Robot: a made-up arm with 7 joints.
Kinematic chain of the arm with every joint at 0, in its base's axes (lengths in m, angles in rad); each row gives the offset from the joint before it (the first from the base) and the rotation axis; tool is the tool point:
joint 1: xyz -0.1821 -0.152 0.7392 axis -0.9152 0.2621 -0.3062
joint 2: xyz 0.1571 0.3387 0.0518 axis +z
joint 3: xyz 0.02 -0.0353 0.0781 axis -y
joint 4: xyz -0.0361 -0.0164 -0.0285 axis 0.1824 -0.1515 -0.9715
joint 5: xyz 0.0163 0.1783 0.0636 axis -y
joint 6: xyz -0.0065 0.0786 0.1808 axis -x
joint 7: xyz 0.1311 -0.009 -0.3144 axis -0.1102 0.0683 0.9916
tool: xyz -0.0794 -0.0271 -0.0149
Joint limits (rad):
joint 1: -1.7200..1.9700
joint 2: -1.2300..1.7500
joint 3: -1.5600..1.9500
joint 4: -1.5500..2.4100
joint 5: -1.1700..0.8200
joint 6: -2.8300..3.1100
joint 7: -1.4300..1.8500
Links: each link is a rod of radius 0.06 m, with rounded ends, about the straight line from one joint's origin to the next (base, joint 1, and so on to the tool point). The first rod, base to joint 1, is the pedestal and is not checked.
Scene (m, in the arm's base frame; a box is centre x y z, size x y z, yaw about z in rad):
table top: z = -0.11
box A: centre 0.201 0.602 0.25 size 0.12 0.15 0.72 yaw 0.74
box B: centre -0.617 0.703 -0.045 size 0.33 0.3 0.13 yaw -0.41
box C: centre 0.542 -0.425 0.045 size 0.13 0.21 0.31 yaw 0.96
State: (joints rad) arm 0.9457 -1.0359 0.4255 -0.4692 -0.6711 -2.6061 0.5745
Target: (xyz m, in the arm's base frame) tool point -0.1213 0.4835 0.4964
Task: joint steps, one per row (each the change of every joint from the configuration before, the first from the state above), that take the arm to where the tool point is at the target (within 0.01 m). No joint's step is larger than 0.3 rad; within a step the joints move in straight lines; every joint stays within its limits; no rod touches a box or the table.
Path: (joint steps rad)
1: -0.2510 0.0692 -0.1919 -0.0828 -0.0998 0.1286 0.1018
2: -0.2510 0.0691 -0.1920 -0.0828 -0.0998 0.1285 0.1017
3: -0.2510 0.0692 -0.1919 -0.0828 -0.0997 0.1286 0.1018
4: -0.2510 0.0692 -0.1920 -0.0827 -0.0998 0.1285 0.1018
5: -0.2510 0.0691 -0.1919 -0.0828 -0.0998 0.1286 0.1018
6: 0.1041 0.0349 0.2651 -0.0178 0.0903 0.2675 -0.0891
7: 0.1041 0.0348 0.2652 -0.0178 0.0903 0.2675 -0.0890
8: 0.1042 0.0349 0.2652 -0.0178 0.0903 0.2676 -0.0890
9: 0.1041 0.0349 0.2651 -0.0177 0.0904 0.2675 -0.0891

